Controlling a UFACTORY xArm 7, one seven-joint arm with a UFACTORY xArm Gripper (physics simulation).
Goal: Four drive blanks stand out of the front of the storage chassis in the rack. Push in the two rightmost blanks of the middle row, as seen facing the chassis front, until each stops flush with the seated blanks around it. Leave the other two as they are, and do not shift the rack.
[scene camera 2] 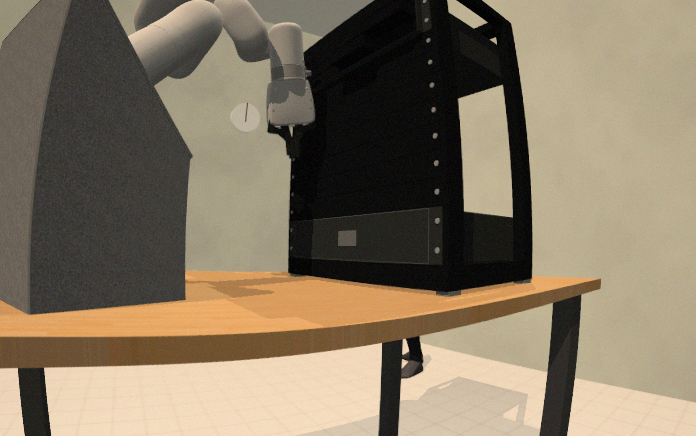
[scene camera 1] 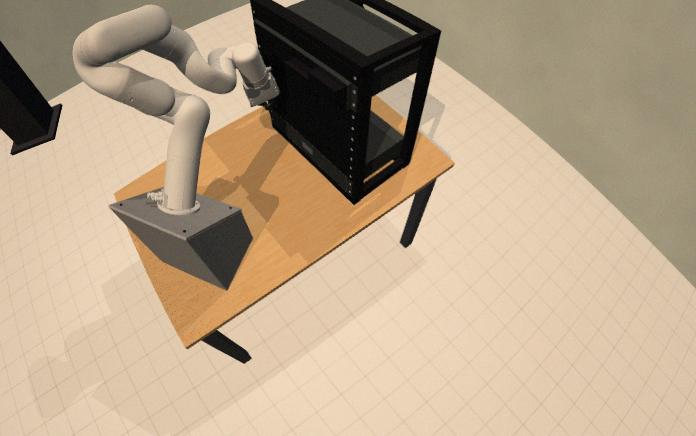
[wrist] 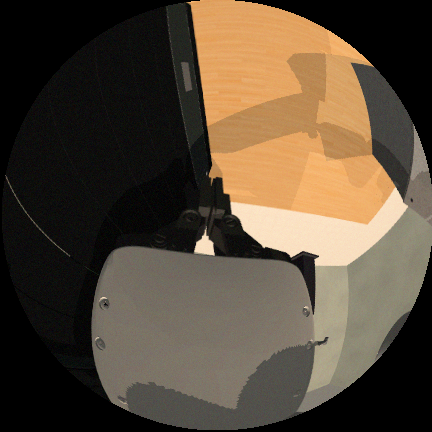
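Observation:
The black rack stands upright on the table. The storage chassis front is almost black, with faint seams. A dark raised shape shows high on the front in the first scene view, but I cannot tell which blanks stand out or how far. My gripper is shut and empty, pointing down, close in front of the rack's far side edge. Its fingertips are hard to make out in the first scene view. Whether they touch the front cannot be told.
A dark grey panel with a light label fills the rack's bottom. The wooden table carries the grey arm base opposite the rack front.

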